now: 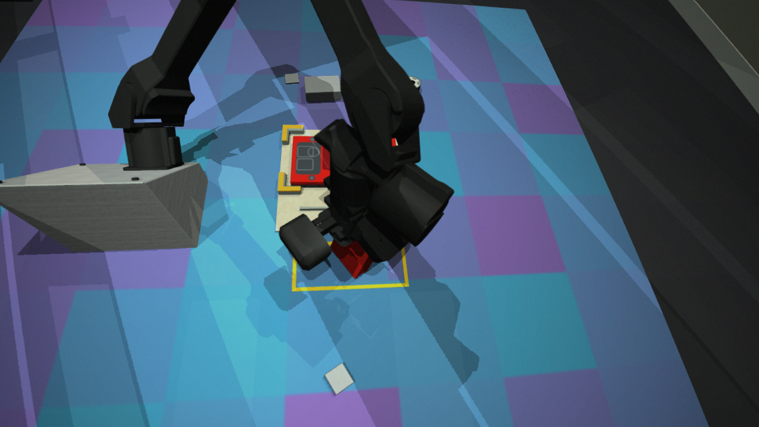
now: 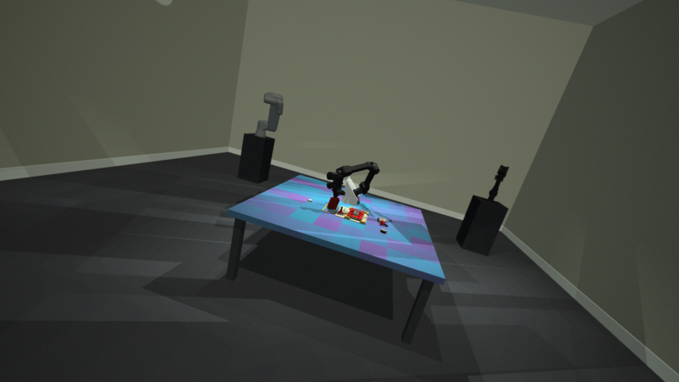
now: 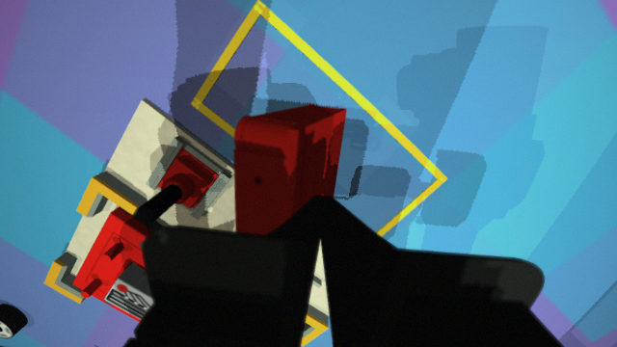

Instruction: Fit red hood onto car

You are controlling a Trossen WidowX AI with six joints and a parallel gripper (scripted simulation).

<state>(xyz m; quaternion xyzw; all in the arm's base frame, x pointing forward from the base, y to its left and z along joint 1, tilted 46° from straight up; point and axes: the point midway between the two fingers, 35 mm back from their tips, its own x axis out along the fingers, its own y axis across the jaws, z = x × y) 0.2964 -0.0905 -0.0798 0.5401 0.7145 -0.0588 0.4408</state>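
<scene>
Now: the red hood 10 mm ahead of my gripper tip and 20 mm below it. The rest, counted from my gripper tip: wheel: 160 mm ahead, 410 mm to the left, 70 mm below; grey engine block: 40 mm ahead, 200 mm to the left, 50 mm below; jig: 10 mm ahead, 180 mm to the left, 60 mm below.
</scene>
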